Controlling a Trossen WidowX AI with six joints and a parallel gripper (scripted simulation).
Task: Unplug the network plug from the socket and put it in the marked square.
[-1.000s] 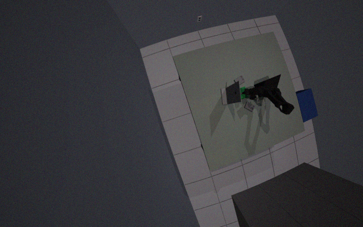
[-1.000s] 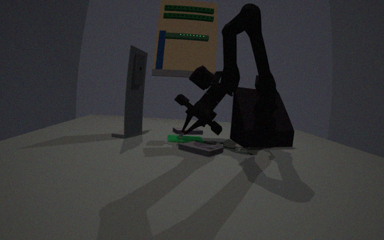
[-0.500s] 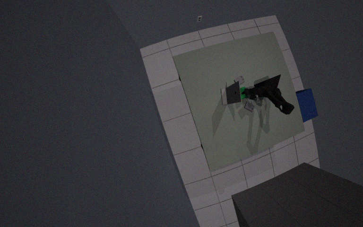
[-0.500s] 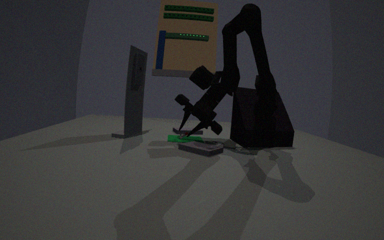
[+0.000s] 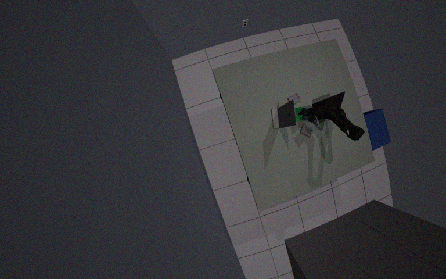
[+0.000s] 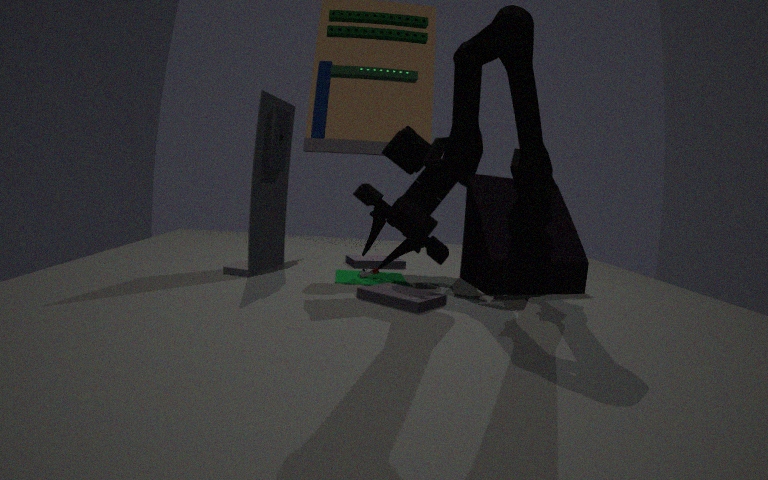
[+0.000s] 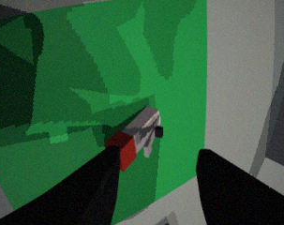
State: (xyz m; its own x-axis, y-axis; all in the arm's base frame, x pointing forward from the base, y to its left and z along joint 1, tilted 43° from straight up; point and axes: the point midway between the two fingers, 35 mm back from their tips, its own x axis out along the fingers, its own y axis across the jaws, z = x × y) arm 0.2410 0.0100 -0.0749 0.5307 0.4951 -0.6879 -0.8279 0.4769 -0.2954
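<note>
Now: the network plug 20 mm below my gripper tip. Round my gripper tip: green marked square 30 mm below.
</note>
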